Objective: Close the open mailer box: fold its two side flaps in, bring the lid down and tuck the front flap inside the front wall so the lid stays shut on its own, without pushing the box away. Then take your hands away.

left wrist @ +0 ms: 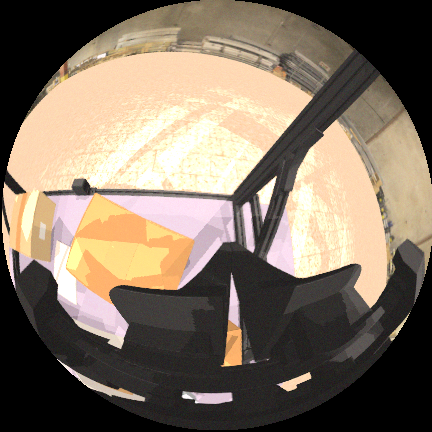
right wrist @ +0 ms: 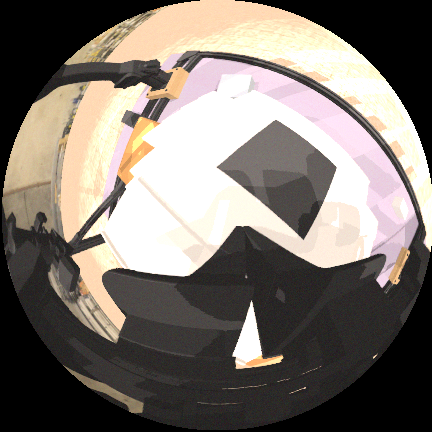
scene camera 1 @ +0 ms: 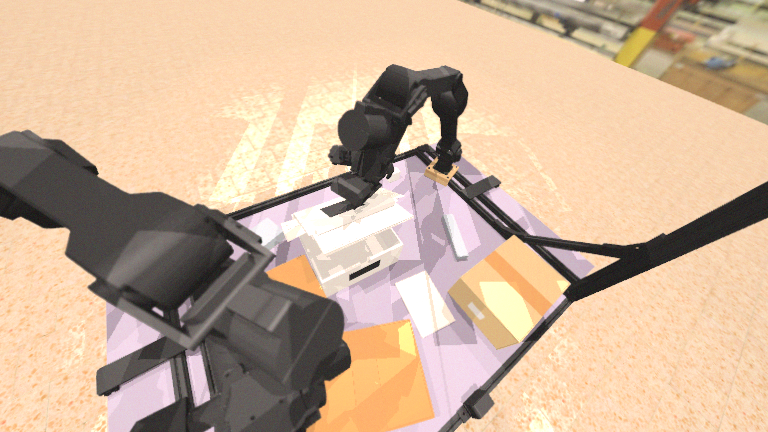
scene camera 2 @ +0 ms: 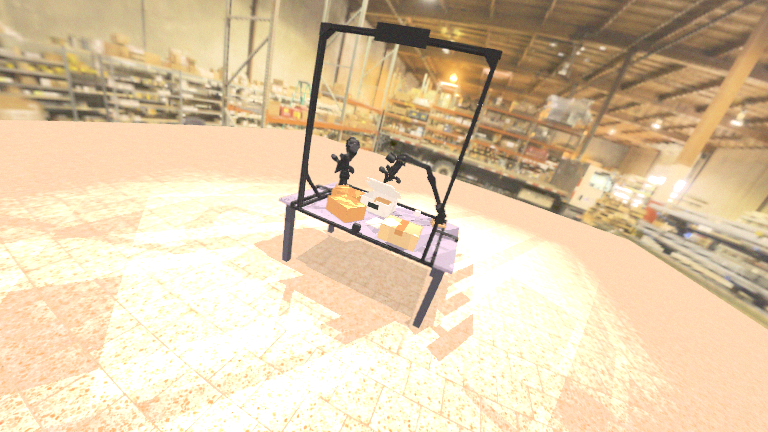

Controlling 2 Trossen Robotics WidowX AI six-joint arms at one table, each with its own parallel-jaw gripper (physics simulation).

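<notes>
The white mailer box stands open, its black label on the front wall. Its lid is tilted partway down, and the front flap sticks out above the front opening. Part of the interior shows; I cannot tell how both side flaps lie. A white piece juts out at the box's left. My right gripper is shut and empty at the lid's outer face by its dark patch; contact is unclear. My left gripper is shut and empty, away from the box; its fingertips are hidden in scene camera 1.
Orange boxes stand at the front and left. A taped brown box stands at right, near a white card and a pale bar. Black frame bars edge the table.
</notes>
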